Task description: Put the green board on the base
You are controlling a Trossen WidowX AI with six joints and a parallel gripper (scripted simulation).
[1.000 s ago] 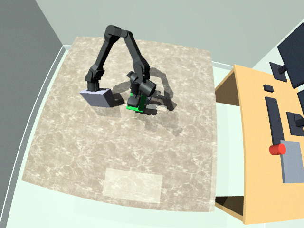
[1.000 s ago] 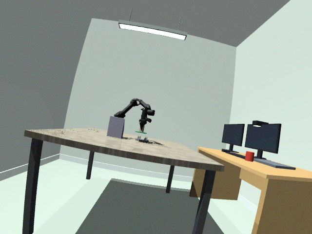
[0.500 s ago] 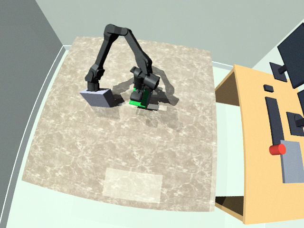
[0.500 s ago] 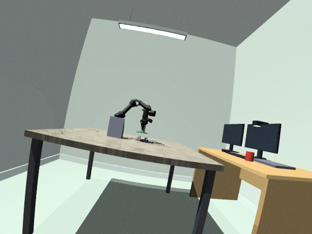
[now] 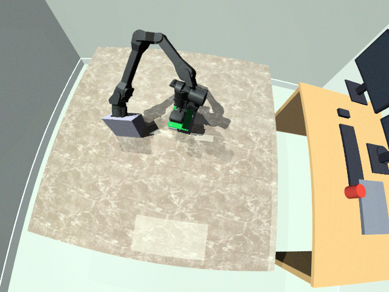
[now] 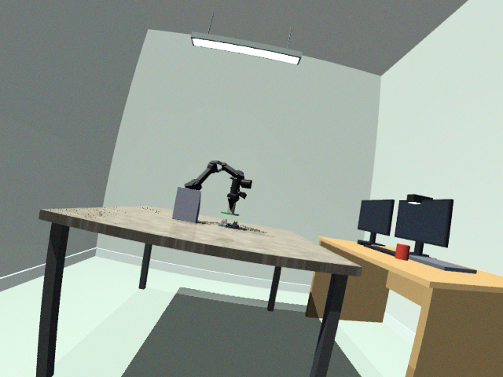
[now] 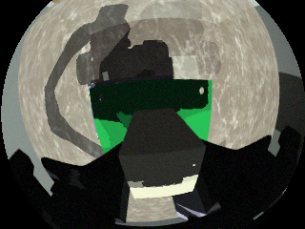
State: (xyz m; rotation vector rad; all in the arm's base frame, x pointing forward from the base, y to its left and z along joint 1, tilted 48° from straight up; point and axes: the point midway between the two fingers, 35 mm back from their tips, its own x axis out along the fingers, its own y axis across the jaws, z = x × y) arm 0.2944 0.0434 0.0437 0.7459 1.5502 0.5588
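My gripper tip is now 4 cm to the right of the grey base and 11 cm above it. Round my gripper tip: green board (1 cm below).
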